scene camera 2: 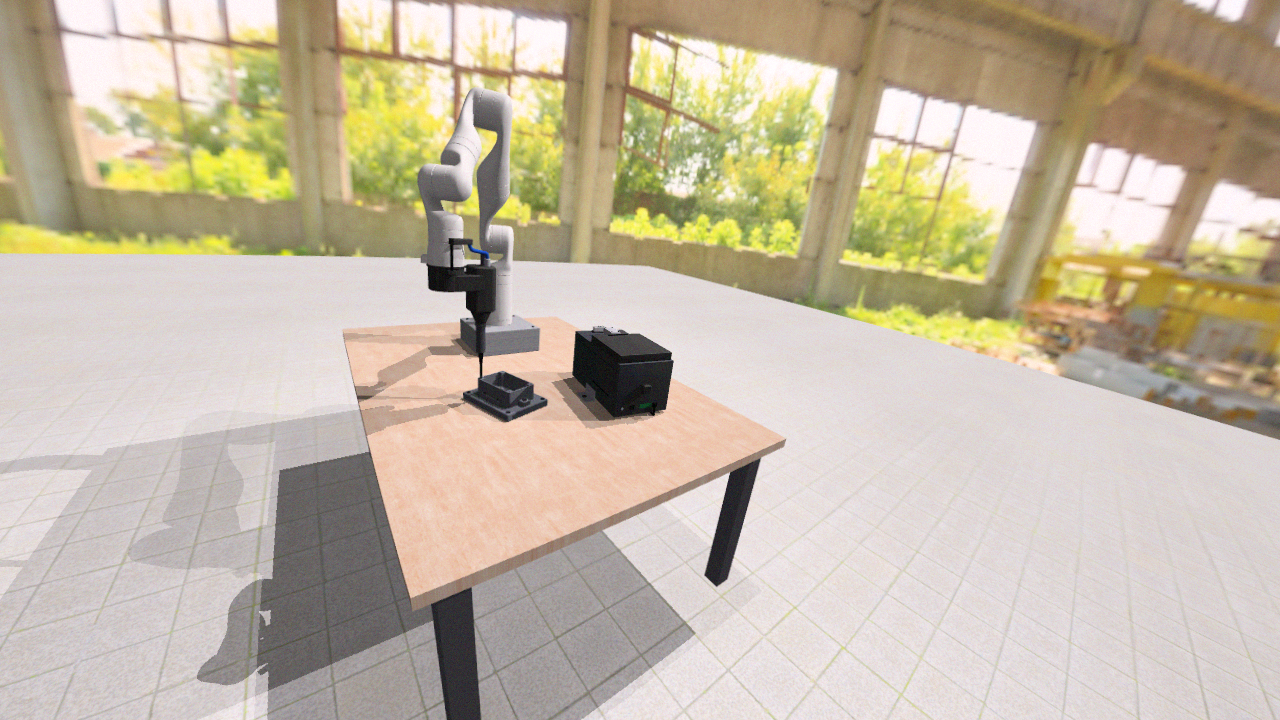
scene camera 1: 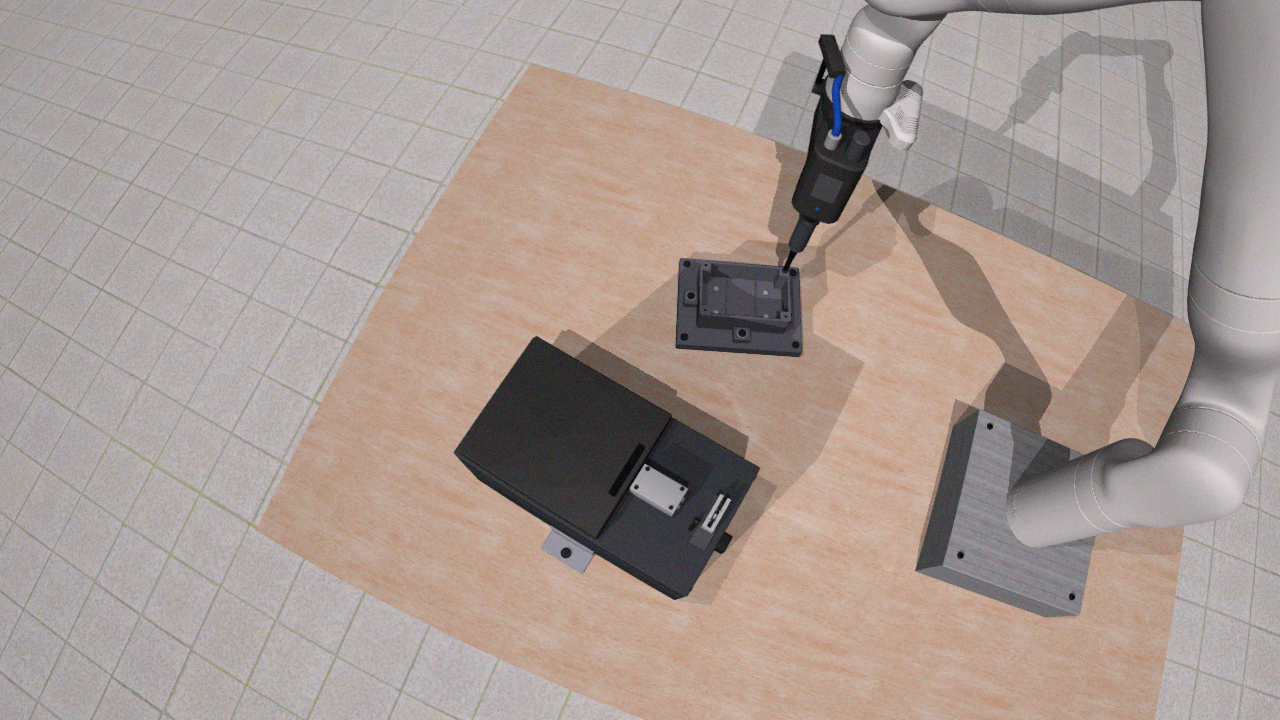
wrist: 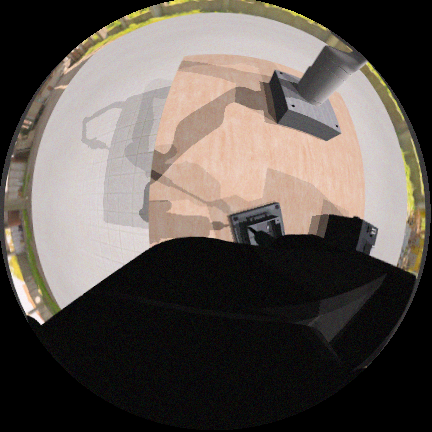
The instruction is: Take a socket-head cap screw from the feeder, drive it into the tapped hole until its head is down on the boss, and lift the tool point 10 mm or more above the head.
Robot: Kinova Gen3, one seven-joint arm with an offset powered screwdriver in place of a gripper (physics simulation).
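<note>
My screwdriver (scene camera 1: 786, 270) (scene camera 2: 480, 375) (wrist: 251, 229) points down with its thin bit tip at the back right corner of the dark housing (scene camera 1: 738, 322) (scene camera 2: 506, 394) (wrist: 242, 215) in the first scene view. The corner under the tip is hidden, and I cannot tell whether the tip touches it. The housing is an open box on a flanged plate with corner holes. No screw can be made out at the tip. The tool has no fingers. The black screw feeder (scene camera 1: 563, 434) (scene camera 2: 637, 374) (wrist: 343, 233) stands apart from the tool, with a pale slotted piece (scene camera 1: 716, 512) at one end.
The grey base block (scene camera 1: 975, 537) (scene camera 2: 501, 338) (wrist: 312, 120) carries the arm at the table's (scene camera 1: 501, 223) (scene camera 2: 537, 483) (wrist: 240, 150) other end. A small light bracket (scene camera 1: 580, 557) juts from the feeder's side. The housing walls rise close around the bit.
</note>
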